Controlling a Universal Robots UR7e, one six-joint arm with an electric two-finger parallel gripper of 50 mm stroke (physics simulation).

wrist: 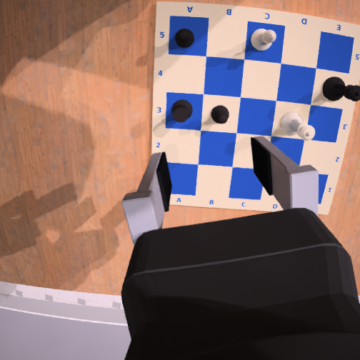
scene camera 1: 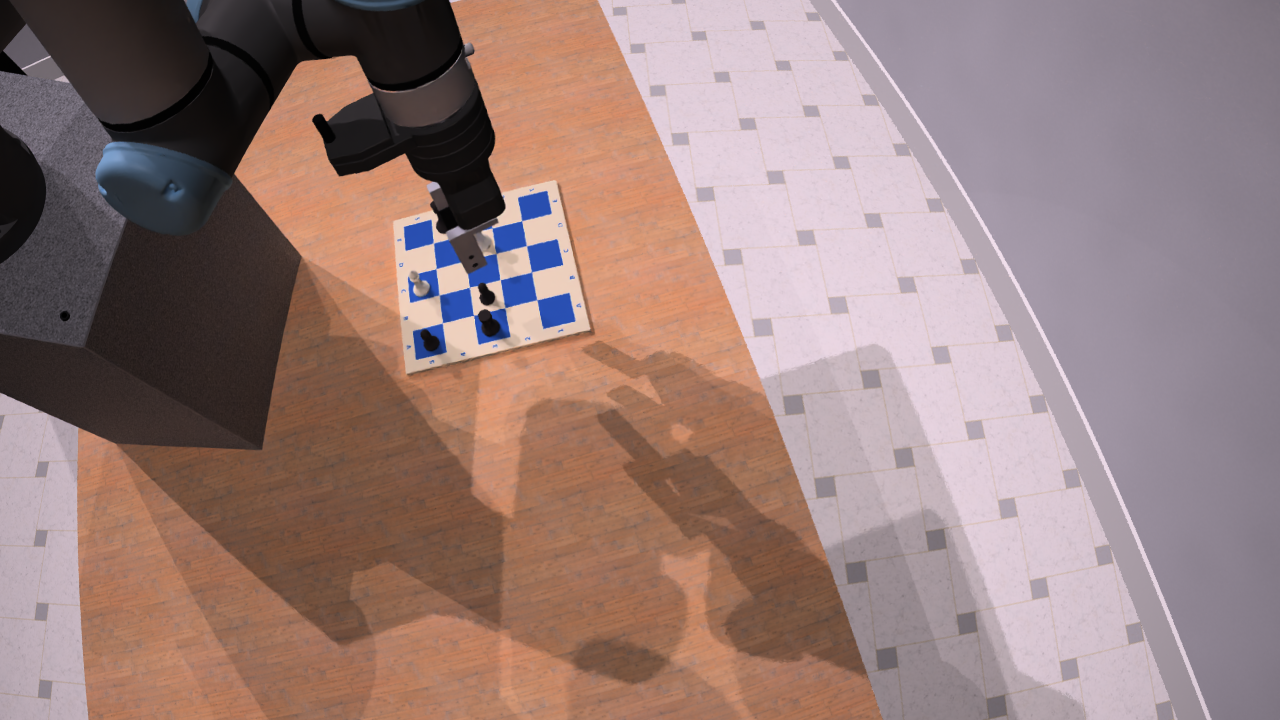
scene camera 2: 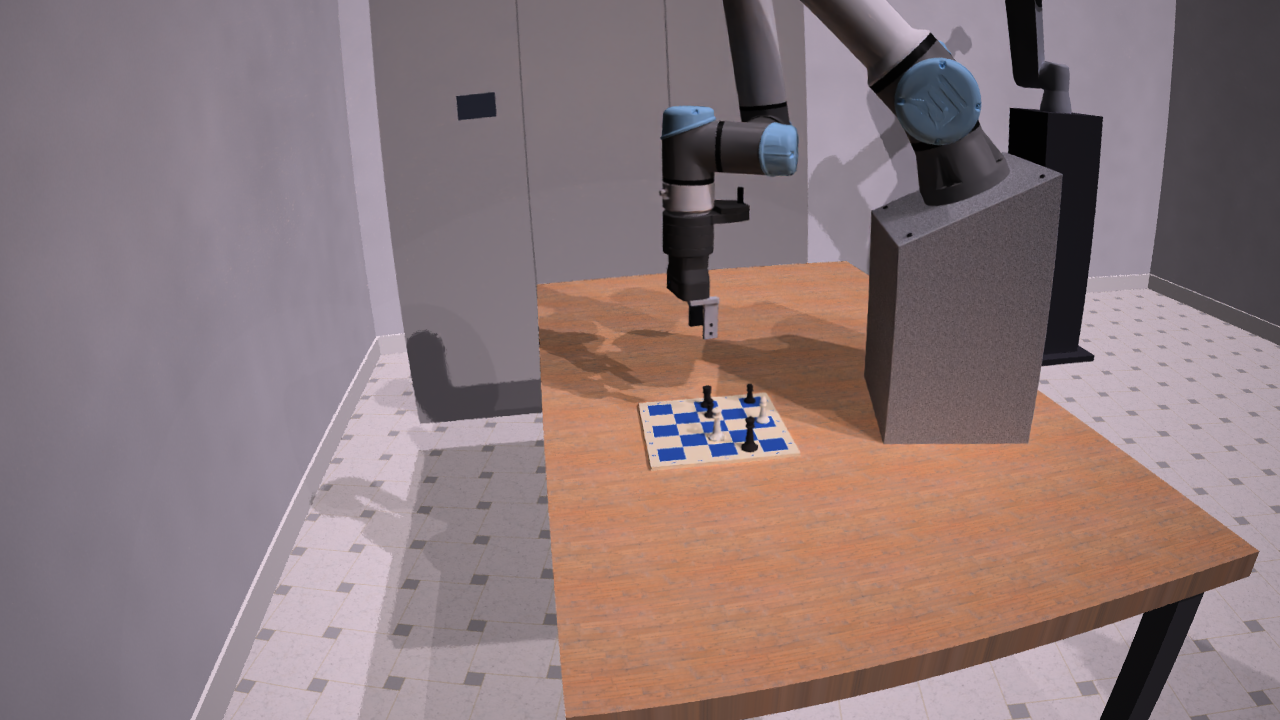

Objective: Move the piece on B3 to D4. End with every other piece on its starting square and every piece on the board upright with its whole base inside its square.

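Places are measured from the arm's base along level axes (x right, y down, z ahead), in metres.
Pixels of known places: gripper, fingertip midpoint: (scene camera 1: 466, 245) (scene camera 2: 702, 331); arm's base, origin of the base link: (scene camera 2: 966, 185).
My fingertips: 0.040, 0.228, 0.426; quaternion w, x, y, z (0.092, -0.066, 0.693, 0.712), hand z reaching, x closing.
For each thing: its top centre in the pictures, then the offset to it from my fingertips, as dx, dy, dz. "spot": a spot on its surface instead.
- small black pawn, middle of its top: (scene camera 1: 481, 285) (scene camera 2: 710, 397) -0.016, +0.106, -0.008
- blue square, surface spot: (scene camera 1: 446, 255) spot: -0.089, +0.138, -0.050
- A3, middle of its top: (scene camera 1: 484, 315) (scene camera 2: 707, 387) +0.024, +0.105, -0.010
- A5, middle of its top: (scene camera 1: 423, 332) (scene camera 2: 750, 383) +0.025, +0.106, -0.082
- E4, middle of its top: (scene camera 2: 750, 416) -0.135, +0.085, -0.046
- C5, middle of its top: (scene camera 1: 410, 271) (scene camera 2: 763, 395) -0.051, +0.094, -0.086
- D3, middle of its top: (scene camera 2: 716, 406) -0.094, +0.085, -0.004
The B3 piece, a small black pawn (scene camera 1: 486, 294) (scene camera 2: 709, 412) (wrist: 220, 114), stands upright on its cream square. D4 is a blue square (scene camera 1: 446, 255) (wrist: 296, 83) with no piece on it; in scene camera 2 the black E4 piece partly hides it. My gripper (scene camera 1: 457, 247) (scene camera 2: 703, 332) (wrist: 210, 161) is open and empty, well above the board (scene camera 1: 580, 323) (scene camera 2: 653, 463) (wrist: 162, 55). In the wrist view its fingers straddle the row 1 and 2 side, with the pawn beyond the gap between the tips. In scene camera 1 the gripper partly covers the D and E squares.
Upright black pieces stand on A3 (scene camera 1: 488, 324) (wrist: 182, 110), A5 (scene camera 1: 429, 340) (wrist: 184, 38) and E4 (scene camera 2: 750, 437) (wrist: 334, 89). White pieces stand on C5 (scene camera 1: 418, 285) (wrist: 262, 39) and D3 (scene camera 2: 716, 426) (wrist: 292, 123). The arm's grey pedestal (scene camera 2: 957, 331) stands beside the board.
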